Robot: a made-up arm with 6 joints.
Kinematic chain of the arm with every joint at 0, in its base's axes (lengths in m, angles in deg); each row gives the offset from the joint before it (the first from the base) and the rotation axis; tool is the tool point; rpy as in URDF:
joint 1: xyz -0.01 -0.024 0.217 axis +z
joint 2: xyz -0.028 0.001 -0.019 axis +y
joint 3: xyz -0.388 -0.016 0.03 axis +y
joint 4: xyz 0.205 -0.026 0.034 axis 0.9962 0 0.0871
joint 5: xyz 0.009 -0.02 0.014 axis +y
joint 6: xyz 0.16 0.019 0.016 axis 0.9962 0 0.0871
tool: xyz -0.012 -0.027 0.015 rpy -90 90 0
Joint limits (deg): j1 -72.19..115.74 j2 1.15..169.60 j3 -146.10..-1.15 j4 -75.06..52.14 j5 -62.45..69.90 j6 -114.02..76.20
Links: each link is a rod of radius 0.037 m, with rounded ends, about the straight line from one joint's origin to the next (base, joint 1, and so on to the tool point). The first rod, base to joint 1, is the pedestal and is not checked.
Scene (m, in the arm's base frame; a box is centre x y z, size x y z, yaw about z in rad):
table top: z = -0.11
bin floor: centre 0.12 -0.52 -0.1 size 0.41 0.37 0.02 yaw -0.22
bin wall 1: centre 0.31 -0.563 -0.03 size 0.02 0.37 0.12 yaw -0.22
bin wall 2: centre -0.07 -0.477 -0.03 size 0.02 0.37 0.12 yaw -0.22
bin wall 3: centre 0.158 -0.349 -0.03 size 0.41 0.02 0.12 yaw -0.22
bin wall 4: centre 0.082 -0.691 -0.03 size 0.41 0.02 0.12 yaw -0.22
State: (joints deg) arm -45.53 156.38 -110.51 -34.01 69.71 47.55
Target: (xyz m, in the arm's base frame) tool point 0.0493 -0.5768 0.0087
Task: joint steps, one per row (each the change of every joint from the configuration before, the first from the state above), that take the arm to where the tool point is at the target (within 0.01 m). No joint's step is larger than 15 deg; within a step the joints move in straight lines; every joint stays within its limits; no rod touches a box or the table.
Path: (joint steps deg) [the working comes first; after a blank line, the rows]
Joints at the target: -69.09 168.91 -121.66 -40.68 58.81 44.94
Straight joint move there: clear.

1: -11.78 6.26 -5.57 -3.33 -5.45 -1.31
2: -11.78 6.27 -5.58 -3.34 -5.45 -1.30

